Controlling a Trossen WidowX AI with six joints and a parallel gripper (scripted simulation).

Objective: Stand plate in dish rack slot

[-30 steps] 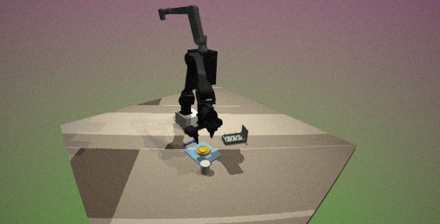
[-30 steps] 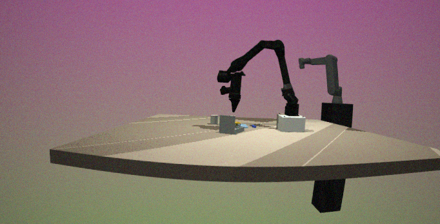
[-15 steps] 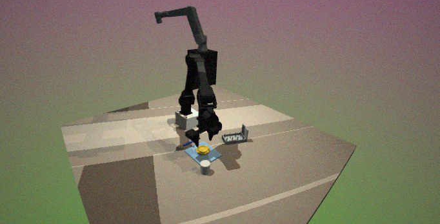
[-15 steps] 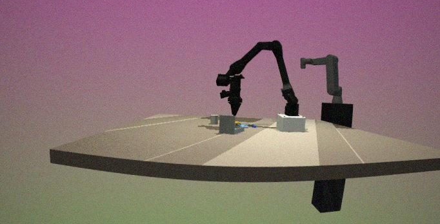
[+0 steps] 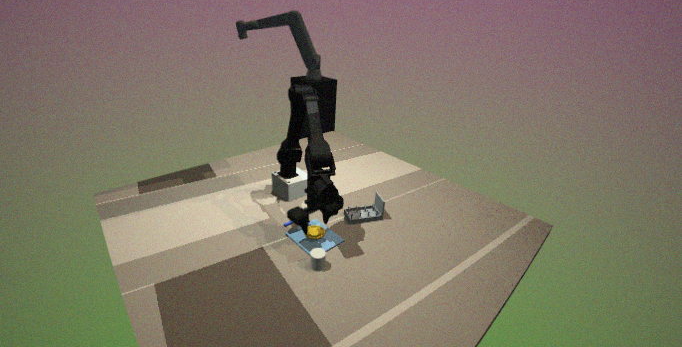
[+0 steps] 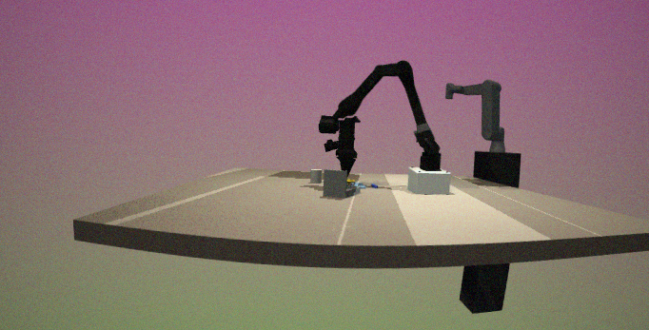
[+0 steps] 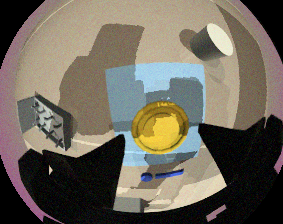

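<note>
My gripper tip is 2 cm above the yellow plate. From my gripper tip the other things lie so: pale cup: 10 cm ahead, 8 cm to the right, 1 cm below; blue utensil: 11 cm behind, 1 cm to the left, 3 cm below; blue mat: 3 cm below.
</note>
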